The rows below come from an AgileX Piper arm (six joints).
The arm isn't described. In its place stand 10 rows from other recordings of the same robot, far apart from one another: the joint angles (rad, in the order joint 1, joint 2, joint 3, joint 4, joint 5, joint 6), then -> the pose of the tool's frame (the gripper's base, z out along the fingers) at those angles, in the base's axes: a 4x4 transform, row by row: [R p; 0 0 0 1], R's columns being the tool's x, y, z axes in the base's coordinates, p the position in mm.
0.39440 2.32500 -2.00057 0.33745 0.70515 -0.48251 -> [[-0.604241 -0.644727 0.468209 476.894], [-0.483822 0.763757 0.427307 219.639], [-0.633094 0.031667 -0.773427 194.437], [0 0 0 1]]
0.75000 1.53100 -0.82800 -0.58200 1.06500 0.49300 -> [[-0.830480 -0.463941 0.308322 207.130], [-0.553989 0.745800 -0.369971 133.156], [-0.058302 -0.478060 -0.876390 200.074], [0 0 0 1]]
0.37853 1.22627 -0.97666 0.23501 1.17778 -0.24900 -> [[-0.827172 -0.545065 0.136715 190.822], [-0.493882 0.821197 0.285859 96.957], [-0.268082 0.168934 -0.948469 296.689], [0 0 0 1]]
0.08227 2.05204 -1.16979 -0.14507 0.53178 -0.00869 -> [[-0.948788 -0.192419 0.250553 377.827], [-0.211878 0.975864 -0.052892 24.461], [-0.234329 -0.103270 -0.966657 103.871], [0 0 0 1]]
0.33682 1.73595 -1.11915 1.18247 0.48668 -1.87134 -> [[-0.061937 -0.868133 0.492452 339.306], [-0.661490 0.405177 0.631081 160.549], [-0.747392 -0.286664 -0.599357 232.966], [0 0 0 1]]
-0.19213 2.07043 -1.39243 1.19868 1.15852 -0.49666 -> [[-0.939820 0.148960 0.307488 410.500], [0.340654 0.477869 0.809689 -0.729], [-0.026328 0.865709 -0.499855 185.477], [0 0 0 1]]
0.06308 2.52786 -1.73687 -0.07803 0.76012 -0.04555 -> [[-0.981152 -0.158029 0.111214 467.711], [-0.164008 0.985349 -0.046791 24.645], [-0.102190 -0.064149 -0.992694 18.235], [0 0 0 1]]
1.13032 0.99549 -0.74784 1.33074 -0.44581 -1.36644 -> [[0.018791 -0.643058 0.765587 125.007], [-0.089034 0.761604 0.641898 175.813], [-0.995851 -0.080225 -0.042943 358.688], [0 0 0 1]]
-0.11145 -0.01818 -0.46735 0.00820 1.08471 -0.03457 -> [[-0.489845 0.089923 0.867160 -4.801], [0.023895 0.995677 -0.089752 1.201], [-0.871482 -0.023244 -0.489876 266.263], [0 0 0 1]]
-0.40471 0.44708 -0.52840 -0.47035 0.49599 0.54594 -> [[-0.180876 0.602338 0.777478 75.861], [0.210409 0.795914 -0.567670 -53.847], [-0.960735 0.060910 -0.270699 319.010], [0 0 0 1]]
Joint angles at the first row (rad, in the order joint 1, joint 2, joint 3, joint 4, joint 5, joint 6):
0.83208, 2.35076, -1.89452, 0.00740, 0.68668, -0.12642
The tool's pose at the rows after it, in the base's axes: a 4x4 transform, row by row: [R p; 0 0 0 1], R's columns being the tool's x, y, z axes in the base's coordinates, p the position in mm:
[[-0.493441 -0.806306 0.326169 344.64], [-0.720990 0.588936 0.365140 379.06], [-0.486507 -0.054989 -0.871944 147.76], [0 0 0 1]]
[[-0.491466 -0.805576 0.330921 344.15], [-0.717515 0.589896 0.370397 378.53], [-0.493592 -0.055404 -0.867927 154.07], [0 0 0 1]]
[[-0.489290 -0.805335 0.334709 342.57], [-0.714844 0.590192 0.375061 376.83], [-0.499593 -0.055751 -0.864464 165.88], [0 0 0 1]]
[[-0.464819 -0.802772 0.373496 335.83], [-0.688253 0.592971 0.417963 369.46], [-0.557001 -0.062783 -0.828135 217.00], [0 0 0 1]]
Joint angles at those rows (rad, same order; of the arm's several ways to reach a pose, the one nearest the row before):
0.83209, 2.34984, -1.89456, 0.00739, 0.69111, -0.12664
0.83209, 2.33710, -1.89453, 0.00739, 0.69568, -0.12572
0.83208, 2.31236, -1.89449, 0.00777, 0.71346, -0.12575
0.83208, 2.20760, -1.89453, 0.00776, 0.74995, -0.12574

